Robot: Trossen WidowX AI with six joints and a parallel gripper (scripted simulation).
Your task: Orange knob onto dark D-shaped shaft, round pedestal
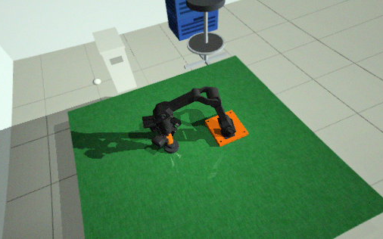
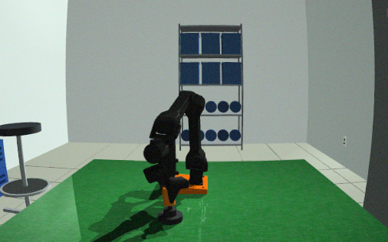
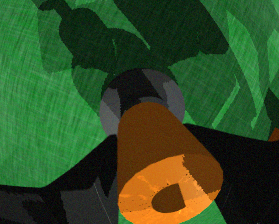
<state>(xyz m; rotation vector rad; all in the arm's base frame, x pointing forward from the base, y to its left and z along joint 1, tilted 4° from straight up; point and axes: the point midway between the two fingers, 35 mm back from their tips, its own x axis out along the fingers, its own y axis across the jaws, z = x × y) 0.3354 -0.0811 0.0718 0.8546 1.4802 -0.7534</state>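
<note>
Now: gripper tip 4 cm above the dark round pedestal. From my gripper tip the other things lie so: orange knob: 2 cm above.
</note>
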